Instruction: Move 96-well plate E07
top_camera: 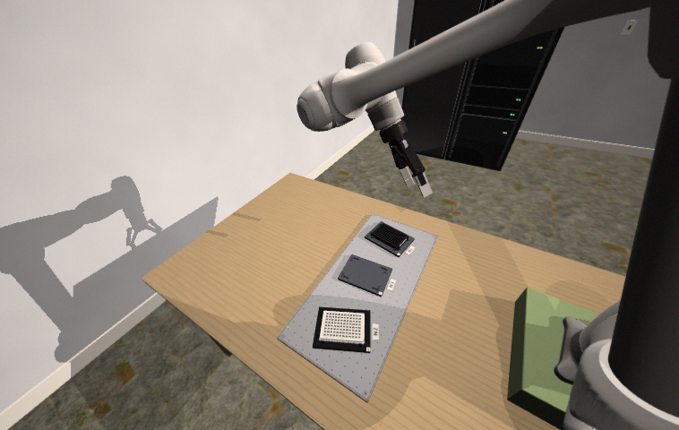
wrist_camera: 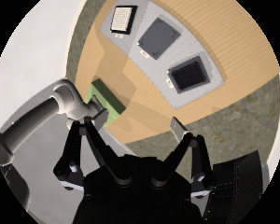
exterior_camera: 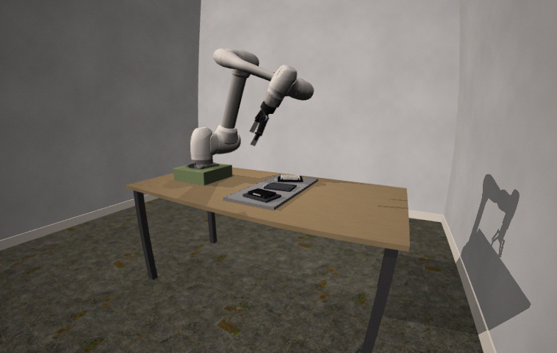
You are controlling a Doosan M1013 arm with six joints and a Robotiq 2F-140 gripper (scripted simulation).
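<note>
My hand is 38 cm to the right of the white 96-well plate E07 and 29 cm above it. From my hand the other things lie so: landing nest N3: 30 cm below, 18 cm to the left, 6 cm ahead; n2 label: 32 cm to the left, 31 cm below, 8 cm behind; black plate E01: 29 cm below, 9 cm ahead, 3 cm to the right.
</note>
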